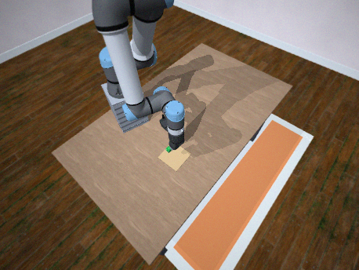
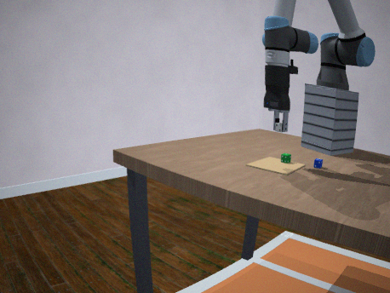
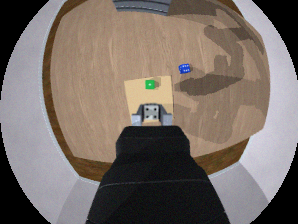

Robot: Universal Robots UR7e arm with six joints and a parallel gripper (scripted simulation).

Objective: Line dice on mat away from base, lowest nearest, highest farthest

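My gripper is now 12 cm above the tan mat. Round my hand: green die 5 cm behind, 1 cm to the left, 11 cm below; then blue die 9 cm behind, 11 cm to the left, 11 cm below; then white die 1 cm below.
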